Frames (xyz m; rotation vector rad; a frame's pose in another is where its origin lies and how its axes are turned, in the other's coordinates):
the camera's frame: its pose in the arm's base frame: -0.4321 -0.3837 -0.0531 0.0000 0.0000 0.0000
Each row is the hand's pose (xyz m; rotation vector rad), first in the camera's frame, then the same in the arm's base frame.
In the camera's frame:
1: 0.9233 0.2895 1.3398 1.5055 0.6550 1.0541
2: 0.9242 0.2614 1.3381 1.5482 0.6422 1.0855
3: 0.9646 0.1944 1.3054 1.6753 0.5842 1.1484
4: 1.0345 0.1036 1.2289 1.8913 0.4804 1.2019
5: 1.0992 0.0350 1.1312 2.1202 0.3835 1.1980
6: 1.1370 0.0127 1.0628 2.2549 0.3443 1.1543
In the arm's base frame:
1: 0.4912 -0.0942 1.2867 1.5055 0.6550 1.0541
2: 0.4921 -0.1223 1.2850 1.5482 0.6422 1.0855
3: 0.5325 -0.1893 1.2523 1.6753 0.5842 1.1484
4: 0.6024 -0.2801 1.1758 1.8913 0.4804 1.2019
5: 0.6671 -0.3487 1.0781 2.1202 0.3835 1.1980
6: 0.7049 -0.3710 1.0097 2.2549 0.3443 1.1543

